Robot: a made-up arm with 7 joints.
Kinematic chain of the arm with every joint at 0, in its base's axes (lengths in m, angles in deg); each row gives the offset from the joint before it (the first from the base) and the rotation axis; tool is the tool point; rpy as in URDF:
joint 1: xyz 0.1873 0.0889 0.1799 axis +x
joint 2: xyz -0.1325 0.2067 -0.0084 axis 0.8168 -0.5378 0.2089
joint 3: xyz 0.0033 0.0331 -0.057 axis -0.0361 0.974 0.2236
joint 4: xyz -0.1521 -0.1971 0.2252 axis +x
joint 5: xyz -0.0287 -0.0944 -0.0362 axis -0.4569 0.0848 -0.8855
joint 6: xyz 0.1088 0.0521 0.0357 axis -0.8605 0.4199 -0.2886
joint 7: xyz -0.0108 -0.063 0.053 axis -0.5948 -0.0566 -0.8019
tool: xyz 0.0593 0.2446 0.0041 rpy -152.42 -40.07 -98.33
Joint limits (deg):
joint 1: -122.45..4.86
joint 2: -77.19..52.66
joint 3: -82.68..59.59
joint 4: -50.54..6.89
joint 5: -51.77..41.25
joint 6: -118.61..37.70
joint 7: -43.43..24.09
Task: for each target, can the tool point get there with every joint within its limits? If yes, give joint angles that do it. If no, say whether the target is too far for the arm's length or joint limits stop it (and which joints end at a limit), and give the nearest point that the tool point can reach.
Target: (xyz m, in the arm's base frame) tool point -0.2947 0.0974 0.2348
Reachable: yes | joints -15.65 28.77 -33.04 -27.05 10.29 -99.75 16.19
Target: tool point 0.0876 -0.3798 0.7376
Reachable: no: joint limits stop it (at a limit: joint 1, joint 4, joint 5, joint 7) | nearest point 0.0785 -0.1176 0.5233 | short by 0.339 m
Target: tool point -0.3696 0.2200 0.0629
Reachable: yes | joints -76.26 8.14 -36.44 -21.68 -34.75 -35.57 -11.11
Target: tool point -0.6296 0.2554 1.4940
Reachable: no: too far | nearest point -0.2354 0.3062 0.6633 | short by 0.921 m
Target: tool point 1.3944 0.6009 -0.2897
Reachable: no: too far | nearest point 0.5412 0.3335 -0.0445 | short by 0.927 m
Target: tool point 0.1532 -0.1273 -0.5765
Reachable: no: joint limits stop it (at a limit: joint 1, joint 2, joint 4, joint 5, joint 7) | nearest point 0.1271 -0.0320 -0.4435 | short by 0.166 m
